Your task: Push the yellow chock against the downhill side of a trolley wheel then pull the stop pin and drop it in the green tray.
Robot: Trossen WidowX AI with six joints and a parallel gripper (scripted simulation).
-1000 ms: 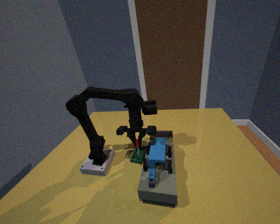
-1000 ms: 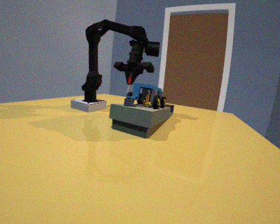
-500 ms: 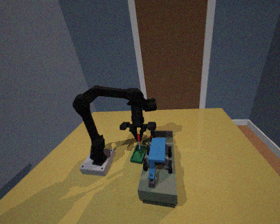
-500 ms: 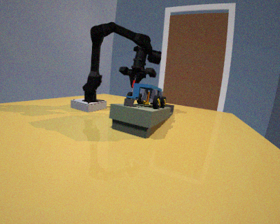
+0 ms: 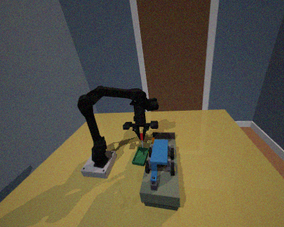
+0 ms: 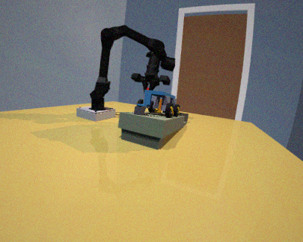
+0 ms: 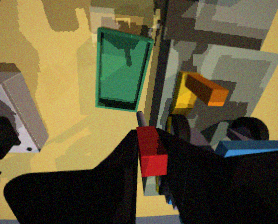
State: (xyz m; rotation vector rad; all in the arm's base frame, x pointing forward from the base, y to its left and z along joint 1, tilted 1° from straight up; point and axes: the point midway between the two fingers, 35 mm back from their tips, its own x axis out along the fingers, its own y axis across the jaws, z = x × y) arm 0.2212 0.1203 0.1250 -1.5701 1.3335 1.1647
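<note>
The red-headed stop pin lies right at my gripper tip. The rest, counted from my gripper tip: green tray 14 cm below, 2 cm behind; blue trolley 11 cm ahead, 8 cm to the right, 2 cm below; yellow chock 6 cm ahead, 5 cm below, 1 cm to the left.
</note>
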